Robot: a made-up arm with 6 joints. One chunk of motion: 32 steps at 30 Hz.
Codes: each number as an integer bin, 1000 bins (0 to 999) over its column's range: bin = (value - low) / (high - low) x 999, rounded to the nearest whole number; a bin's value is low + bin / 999 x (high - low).
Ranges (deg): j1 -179.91..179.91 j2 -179.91..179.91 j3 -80..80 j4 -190.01..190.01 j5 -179.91..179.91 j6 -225.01..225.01
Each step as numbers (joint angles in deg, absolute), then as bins.
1 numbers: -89.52 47.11 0.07 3.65 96.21 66.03
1 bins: 251 630 500 509 767 646
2 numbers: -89.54 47.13 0.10 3.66 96.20 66.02
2 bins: 251 630 500 509 767 646
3 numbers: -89.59 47.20 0.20 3.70 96.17 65.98
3 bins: 251 631 501 509 767 646
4 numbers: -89.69 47.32 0.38 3.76 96.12 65.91
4 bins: 250 631 502 509 766 646
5 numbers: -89.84 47.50 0.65 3.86 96.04 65.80
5 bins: 250 631 504 510 766 646
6 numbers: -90.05 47.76 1.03 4.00 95.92 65.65
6 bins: 249 632 506 510 766 645
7 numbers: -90.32 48.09 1.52 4.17 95.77 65.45
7 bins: 249 633 509 510 765 645
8 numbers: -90.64 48.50 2.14 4.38 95.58 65.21
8 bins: 248 634 513 511 765 644
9 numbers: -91.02 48.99 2.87 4.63 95.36 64.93
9 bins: 247 636 517 512 764 644
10 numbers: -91.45 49.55 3.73 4.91 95.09 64.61
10 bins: 246 637 523 512 764 643
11 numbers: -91.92 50.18 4.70 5.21 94.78 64.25
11 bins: 244 639 529 513 763 642
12 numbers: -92.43 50.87 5.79 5.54 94.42 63.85
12 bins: 243 641 536 514 762 641
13 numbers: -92.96 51.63 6.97 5.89 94.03 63.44
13 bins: 241 643 543 515 761 640
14 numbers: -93.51 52.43 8.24 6.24 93.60 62.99
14 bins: 240 645 551 516 759 639
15 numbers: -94.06 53.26 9.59 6.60 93.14 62.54
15 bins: 238 647 559 517 758 638
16 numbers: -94.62 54.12 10.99 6.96 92.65 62.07
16 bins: 237 650 568 518 757 637
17 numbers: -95.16 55.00 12.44 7.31 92.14 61.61
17 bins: 235 652 577 519 755 636
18 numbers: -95.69 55.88 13.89 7.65 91.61 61.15
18 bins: 234 655 586 520 754 635
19 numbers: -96.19 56.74 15.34 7.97 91.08 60.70
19 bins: 232 657 595 520 752 634
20 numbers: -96.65 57.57 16.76 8.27 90.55 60.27
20 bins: 231 659 604 521 751 633
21 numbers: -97.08 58.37 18.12 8.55 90.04 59.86
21 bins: 230 662 613 522 749 632
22 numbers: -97.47 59.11 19.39 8.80 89.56 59.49
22 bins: 229 664 621 523 748 632
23 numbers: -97.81 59.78 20.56 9.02 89.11 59.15
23 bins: 228 665 628 523 747 631
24 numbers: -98.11 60.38 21.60 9.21 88.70 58.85
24 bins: 227 667 634 524 746 630
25 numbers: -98.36 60.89 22.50 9.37 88.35 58.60
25 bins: 226 669 640 524 745 630
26 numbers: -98.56 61.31 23.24 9.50 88.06 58.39
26 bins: 226 670 645 524 744 629
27 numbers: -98.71 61.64 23.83 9.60 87.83 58.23
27 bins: 225 671 648 525 743 629
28 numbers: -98.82 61.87 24.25 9.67 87.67 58.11
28 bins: 225 671 651 525 743 628
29 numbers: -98.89 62.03 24.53 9.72 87.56 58.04
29 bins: 225 672 653 525 743 628
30 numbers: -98.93 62.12 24.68 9.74 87.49 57.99
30 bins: 225 672 654 525 742 628
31 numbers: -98.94 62.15 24.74 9.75 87.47 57.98
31 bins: 225 672 654 525 742 628
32 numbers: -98.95 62.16 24.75 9.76 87.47 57.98
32 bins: 225 672 654 525 742 628
